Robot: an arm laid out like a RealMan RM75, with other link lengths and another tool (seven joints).
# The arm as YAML. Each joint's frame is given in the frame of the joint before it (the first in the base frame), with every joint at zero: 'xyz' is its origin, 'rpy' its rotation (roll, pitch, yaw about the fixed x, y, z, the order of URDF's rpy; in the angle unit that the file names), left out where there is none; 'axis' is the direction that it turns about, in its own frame. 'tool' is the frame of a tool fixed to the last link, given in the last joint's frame.
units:
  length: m
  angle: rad
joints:
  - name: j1
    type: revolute
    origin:
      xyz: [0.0, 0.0, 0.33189]
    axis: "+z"
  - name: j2
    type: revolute
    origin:
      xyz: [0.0, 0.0, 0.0]
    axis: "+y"
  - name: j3
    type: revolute
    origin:
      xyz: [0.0, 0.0, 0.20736]
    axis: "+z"
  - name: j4
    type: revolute
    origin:
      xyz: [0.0, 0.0, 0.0]
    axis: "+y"
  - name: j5
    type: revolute
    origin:
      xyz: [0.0, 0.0, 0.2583]
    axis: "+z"
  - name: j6
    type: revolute
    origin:
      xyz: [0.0, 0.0, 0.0]
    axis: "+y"
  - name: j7
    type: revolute
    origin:
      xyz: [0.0, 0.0, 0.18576]
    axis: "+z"
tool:
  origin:
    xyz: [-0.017, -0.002, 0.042]
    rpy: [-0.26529, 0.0, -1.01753]
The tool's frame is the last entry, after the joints.
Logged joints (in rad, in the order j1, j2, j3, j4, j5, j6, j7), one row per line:
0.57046, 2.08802, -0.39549, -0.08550, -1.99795, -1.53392, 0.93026
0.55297, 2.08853, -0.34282, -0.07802, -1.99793, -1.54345, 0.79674
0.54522, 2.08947, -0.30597, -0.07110, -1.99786, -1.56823, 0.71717
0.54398, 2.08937, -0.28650, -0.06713, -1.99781, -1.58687, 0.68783
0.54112, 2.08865, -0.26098, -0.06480, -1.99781, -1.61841, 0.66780
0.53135, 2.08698, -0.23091, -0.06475, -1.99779, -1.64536, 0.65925
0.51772, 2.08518, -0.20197, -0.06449, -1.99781, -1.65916, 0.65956
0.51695, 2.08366, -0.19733, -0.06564, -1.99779, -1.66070, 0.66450
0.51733, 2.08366, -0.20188, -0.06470, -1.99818, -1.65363, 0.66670
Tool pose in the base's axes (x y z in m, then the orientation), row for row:
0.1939, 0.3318, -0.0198, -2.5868, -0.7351, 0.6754
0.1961, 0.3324, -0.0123, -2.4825, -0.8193, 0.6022
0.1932, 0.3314, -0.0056, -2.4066, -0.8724, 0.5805
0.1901, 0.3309, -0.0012, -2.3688, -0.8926, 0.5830
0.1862, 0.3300, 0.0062, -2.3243, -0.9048, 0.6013
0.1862, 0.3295, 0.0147, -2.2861, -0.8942, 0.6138
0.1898, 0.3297, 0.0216, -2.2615, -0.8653, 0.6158
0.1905, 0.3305, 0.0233, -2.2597, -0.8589, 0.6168
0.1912, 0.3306, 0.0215, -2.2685, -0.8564, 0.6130
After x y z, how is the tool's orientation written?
As a rotation vector, in radians.
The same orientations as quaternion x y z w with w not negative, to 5 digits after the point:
-0.91712, -0.26062, 0.23946, 0.18338
-0.90113, -0.29740, 0.21859, 0.22745
-0.88642, -0.32133, 0.21382, 0.25551
-0.87838, -0.33099, 0.21618, 0.26863
-0.86862, -0.33814, 0.22471, 0.28400
-0.86161, -0.33701, 0.23134, 0.30089
-0.85876, -0.32858, 0.23384, 0.31605
-0.85880, -0.32642, 0.23441, 0.31775
-0.86090, -0.32500, 0.23263, 0.31482

